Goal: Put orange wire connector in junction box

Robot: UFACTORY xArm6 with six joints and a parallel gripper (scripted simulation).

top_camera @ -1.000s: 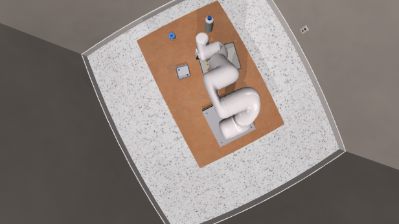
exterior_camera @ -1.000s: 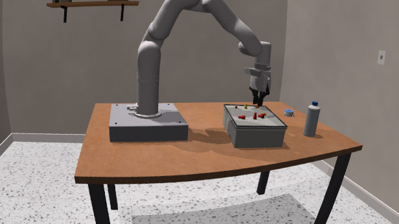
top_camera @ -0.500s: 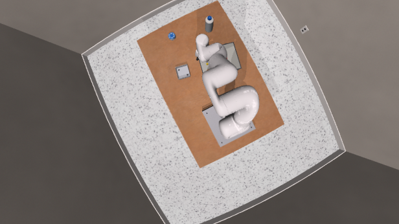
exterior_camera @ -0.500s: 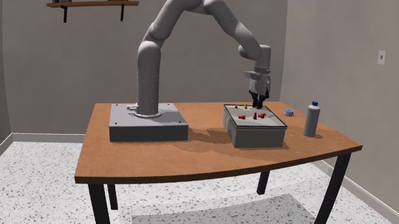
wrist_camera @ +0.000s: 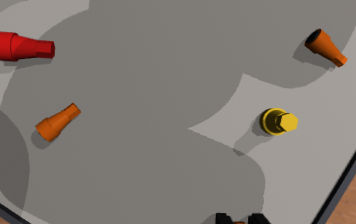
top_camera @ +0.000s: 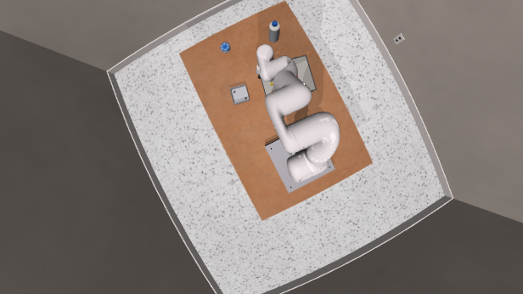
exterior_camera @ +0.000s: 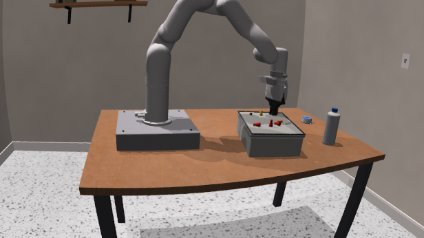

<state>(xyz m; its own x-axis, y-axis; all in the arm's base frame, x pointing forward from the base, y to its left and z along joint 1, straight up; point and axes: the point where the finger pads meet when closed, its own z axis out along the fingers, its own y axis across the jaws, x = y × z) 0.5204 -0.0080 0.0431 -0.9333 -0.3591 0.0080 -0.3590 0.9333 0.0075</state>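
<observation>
Right now the steel junction box is 190 mm to the left of my hand, 110 mm below it and 20 mm behind it. Round my hand: grey tool case (110 mm to the right, 70 mm behind, 50 mm below).
</observation>
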